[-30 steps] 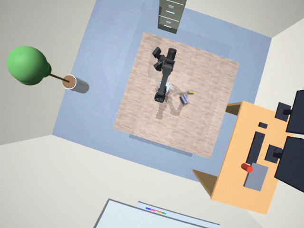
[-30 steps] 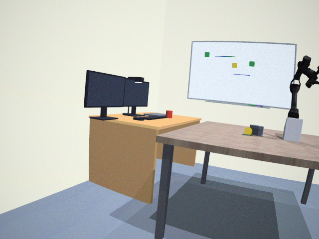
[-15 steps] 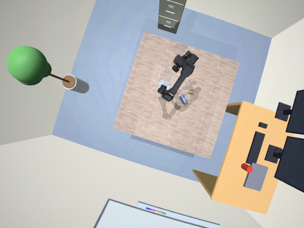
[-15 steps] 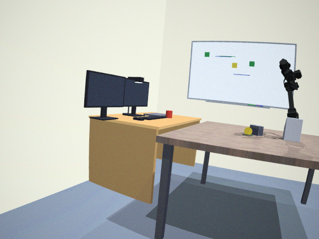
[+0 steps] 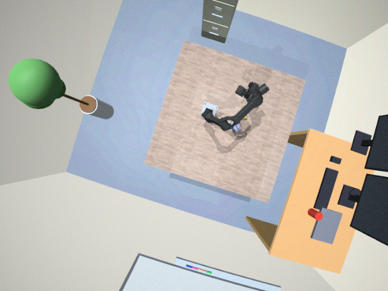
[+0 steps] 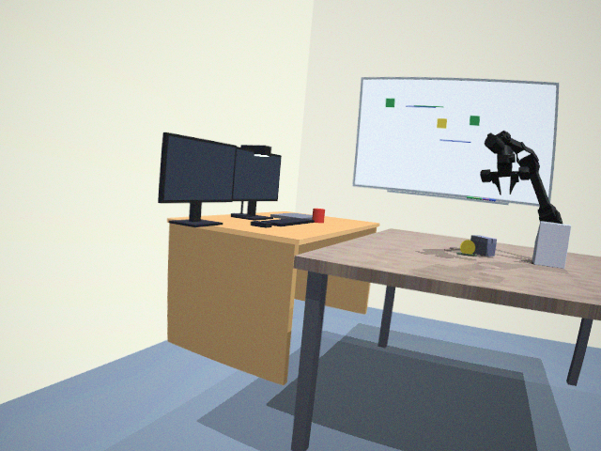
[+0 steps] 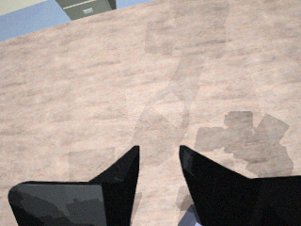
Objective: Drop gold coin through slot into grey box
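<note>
My gripper tip is now 130 mm short of the gold coin, 110 mm to the left of it and 230 mm above it.
</note>
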